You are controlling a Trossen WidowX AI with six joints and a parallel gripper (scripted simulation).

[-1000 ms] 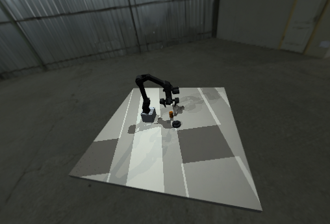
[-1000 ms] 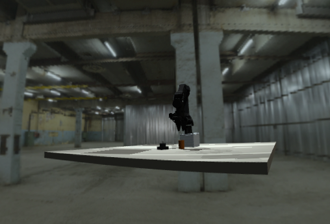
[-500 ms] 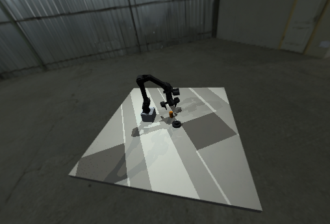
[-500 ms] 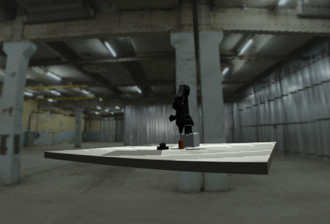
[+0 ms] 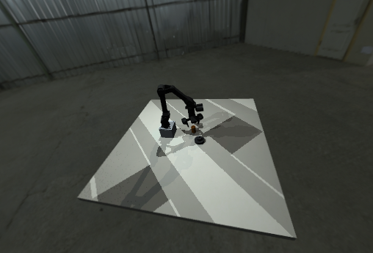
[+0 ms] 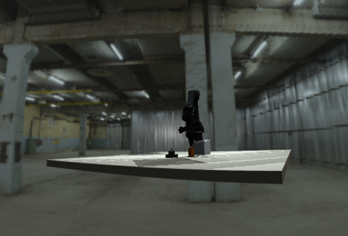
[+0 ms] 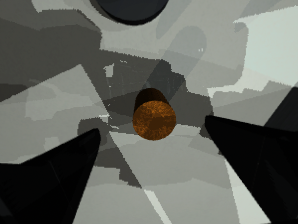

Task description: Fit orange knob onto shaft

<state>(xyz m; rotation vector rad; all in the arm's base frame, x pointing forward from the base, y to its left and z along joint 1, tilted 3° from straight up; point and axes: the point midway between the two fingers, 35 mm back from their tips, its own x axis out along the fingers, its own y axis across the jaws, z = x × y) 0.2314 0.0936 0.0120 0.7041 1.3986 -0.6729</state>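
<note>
The orange knob lies 30 mm below my gripper tip. The rest, counted from my gripper tip: dark round pedestal (100 mm to the right, 80 mm ahead, 40 mm below).
</note>
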